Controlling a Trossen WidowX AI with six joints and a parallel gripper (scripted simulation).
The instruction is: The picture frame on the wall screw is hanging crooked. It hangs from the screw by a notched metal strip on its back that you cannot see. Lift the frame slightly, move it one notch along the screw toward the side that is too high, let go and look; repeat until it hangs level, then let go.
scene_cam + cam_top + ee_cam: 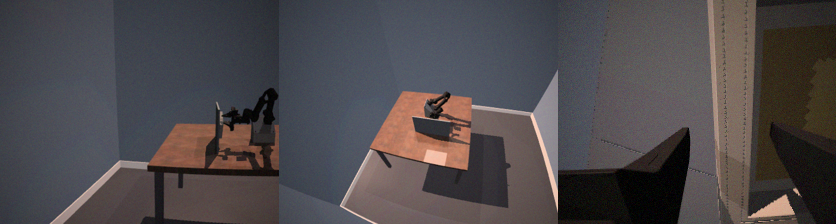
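My gripper tip is now 10 mm short of the picture frame, 20 mm to the left of it and 50 mm above it. Round my gripper tip: grey wall panel: 20 mm ahead, 20 mm to the right, 50 mm below.
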